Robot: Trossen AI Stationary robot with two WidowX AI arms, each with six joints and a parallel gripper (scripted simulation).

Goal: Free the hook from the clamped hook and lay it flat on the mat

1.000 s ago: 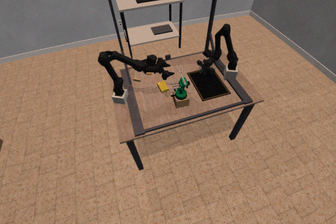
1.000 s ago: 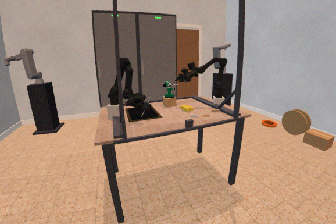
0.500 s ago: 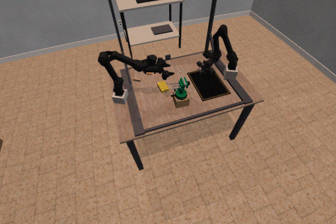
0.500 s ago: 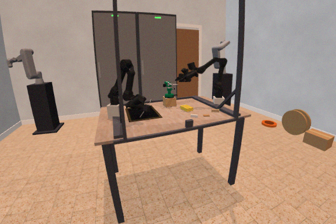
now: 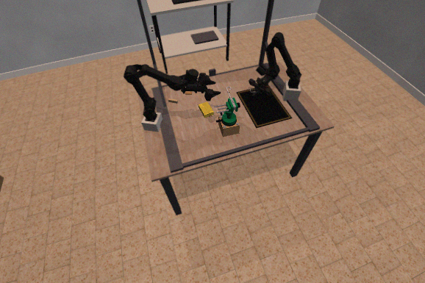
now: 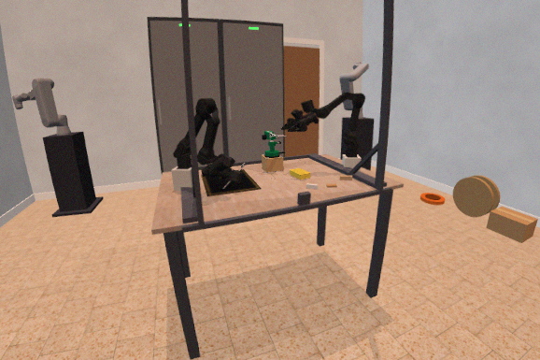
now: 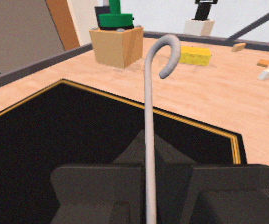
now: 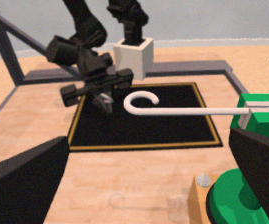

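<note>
The black mat lies 80 mm ahead of my left hand, 50 mm below it and 30 mm to the left of it. Round my left hand: white piece 360 mm to the right, 170 mm behind, 40 mm below; wooden block 270 mm to the right, 220 mm ahead, 10 mm below.
</note>
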